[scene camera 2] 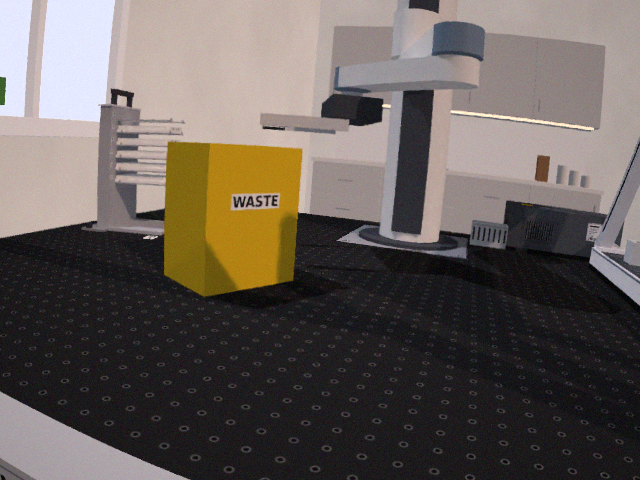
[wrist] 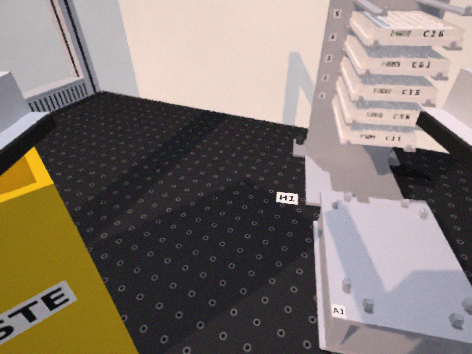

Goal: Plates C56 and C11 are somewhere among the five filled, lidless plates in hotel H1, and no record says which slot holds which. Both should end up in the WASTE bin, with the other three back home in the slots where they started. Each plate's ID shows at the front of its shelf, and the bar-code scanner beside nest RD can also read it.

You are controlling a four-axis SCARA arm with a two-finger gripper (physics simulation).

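Seen in the pictures: gripper, between the fingertips: (scene camera 2: pixel 261 121) (wrist: pixel 235 98); arm's base, origin of its link: (scene camera 2: pixel 408 244).
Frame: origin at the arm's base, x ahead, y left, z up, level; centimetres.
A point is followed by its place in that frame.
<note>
Hotel H1 (scene camera 2: pixel 107 170) {z 14.7, x 38.7, y -61.0 cm} (wrist: pixel 320 120) {z 8.9, x 37.2, y -60.9 cm} stands at the left in the scene view and at the upper right in the wrist view. Its five filled plates show their front IDs in the wrist view. From the bottom up, C11 (wrist: pixel 380 138) {z 12.9, x 28.7, y -49.9 cm} is lowest, C56 (wrist: pixel 382 115) {z 15.9, x 29.3, y -49.8 cm} is above it, then C15 (wrist: pixel 395 91) {z 18.7, x 28.8, y -49.9 cm}, C61 (wrist: pixel 407 64) {z 21.5, x 28.6, y -49.9 cm} and what looks like C26 (wrist: pixel 415 35) {z 24.1, x 28.8, y -49.9 cm}. The yellow WASTE bin (scene camera 2: pixel 250 237) {z 8.7, x 58.1, y -15.0 cm} (wrist: pixel 55 245) {z 17.5, x 45.6, y -20.6 cm} stands upright. My gripper (scene camera 2: pixel 266 124) {z 25.8, x 36.6, y -24.8 cm} (wrist: pixel 235 98) {z 25.8, x 36.6, y -24.8 cm} is open and empty, higher than the bin and apart from the hotel. Nest RD and the scanner do not show.
A pale nest marked A1 (wrist: pixel 400 255) {z 7.3, x 25.0, y -37.5 cm} with small corner pegs stands in front of the hotel. An H1 label (wrist: pixel 287 198) {z 1.3, x 38.5, y -48.1 cm} lies on the dark perforated deck (scene camera 2: pixel 361 361) {z 1.3, x 73.6, y 5.1 cm} (wrist: pixel 200 250) {z 1.3, x 45.8, y -34.2 cm}. A dark grey box (scene camera 2: pixel 558 227) {z 8.8, x -3.5, y 37.8 cm} stands right of the arm's column (scene camera 2: pixel 413 170) {z 18.6, x 7.7, y 0.4 cm}.
</note>
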